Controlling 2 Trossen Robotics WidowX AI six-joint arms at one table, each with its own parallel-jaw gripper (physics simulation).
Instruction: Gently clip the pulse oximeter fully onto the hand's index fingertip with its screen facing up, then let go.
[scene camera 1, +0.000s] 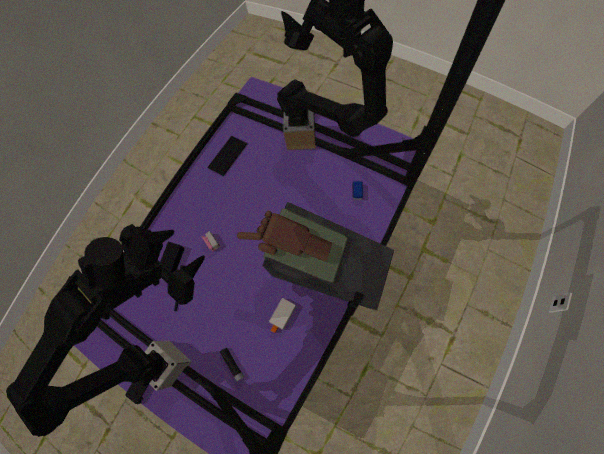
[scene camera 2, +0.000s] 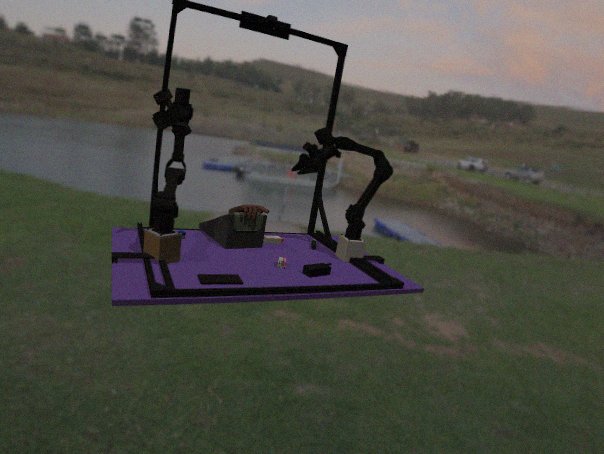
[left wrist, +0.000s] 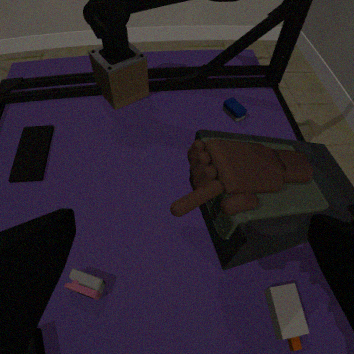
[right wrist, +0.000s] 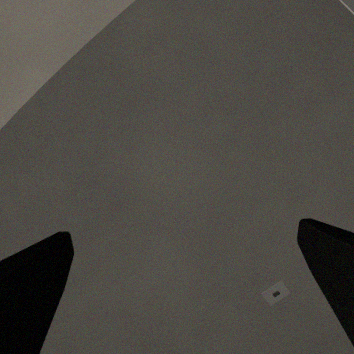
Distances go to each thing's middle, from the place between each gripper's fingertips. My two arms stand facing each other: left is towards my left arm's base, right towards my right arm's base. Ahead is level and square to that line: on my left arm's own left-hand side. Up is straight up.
I see my right gripper 90 mm past the index finger (left wrist: 191, 200), 470 mm to the right of it and 350 mm above it. From my right hand the other things lie so: dark grey block (scene camera 1: 364, 266): 290 mm behind, 400 mm to the left, 500 mm below; then white box with orange end (left wrist: 286, 313): 230 mm behind, 610 mm to the left, 530 mm below.
I see the index finger 40 mm behind my left hand, 100 mm to the right of it and 180 mm below it. Round my left hand: dark grey block: 240 mm behind, 170 mm to the right, 340 mm below; white box with orange end: 180 mm behind, 40 mm to the left, 360 mm below.
